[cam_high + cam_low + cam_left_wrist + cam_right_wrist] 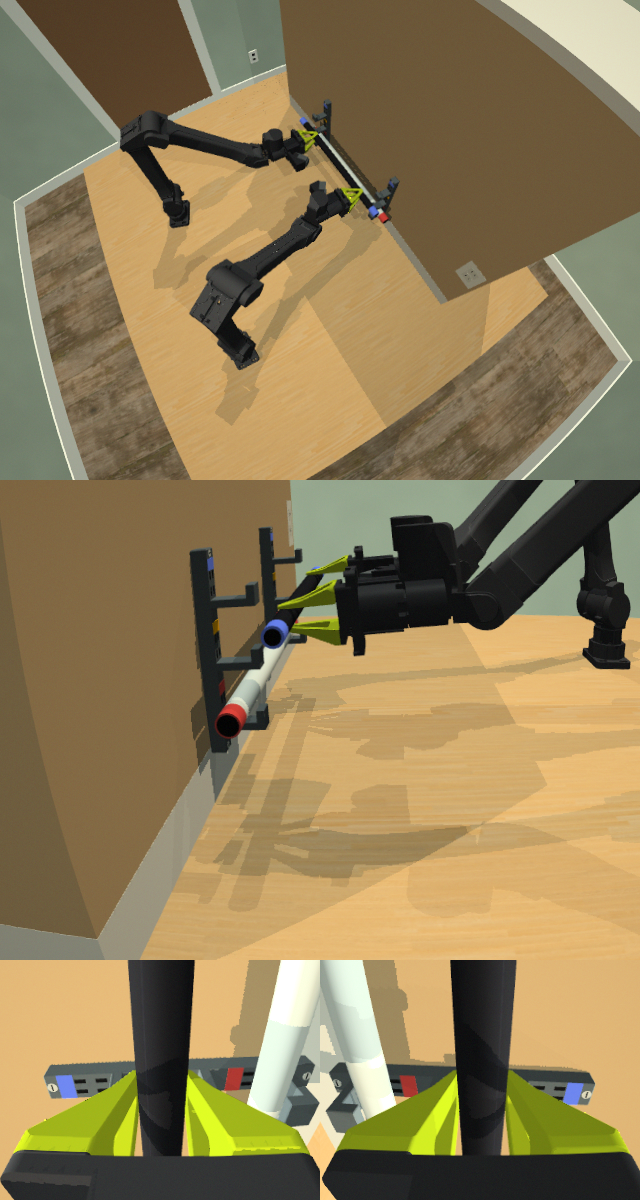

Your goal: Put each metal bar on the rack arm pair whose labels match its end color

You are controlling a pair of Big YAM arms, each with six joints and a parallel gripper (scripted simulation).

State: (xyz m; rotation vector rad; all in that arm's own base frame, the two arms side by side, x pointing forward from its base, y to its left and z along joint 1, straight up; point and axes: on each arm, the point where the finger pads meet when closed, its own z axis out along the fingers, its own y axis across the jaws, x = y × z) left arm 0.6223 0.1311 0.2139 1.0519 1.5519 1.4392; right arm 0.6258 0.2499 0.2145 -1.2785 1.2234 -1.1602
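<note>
Right now my left hand is 150 mm to the left of the black bar. The rest, counted from my left hand: grey baseboard: 180 mm to the right, 180 mm below, 100 mm ahead; then brown wall: 250 mm ahead, 240 mm above, 180 mm to the right.
</note>
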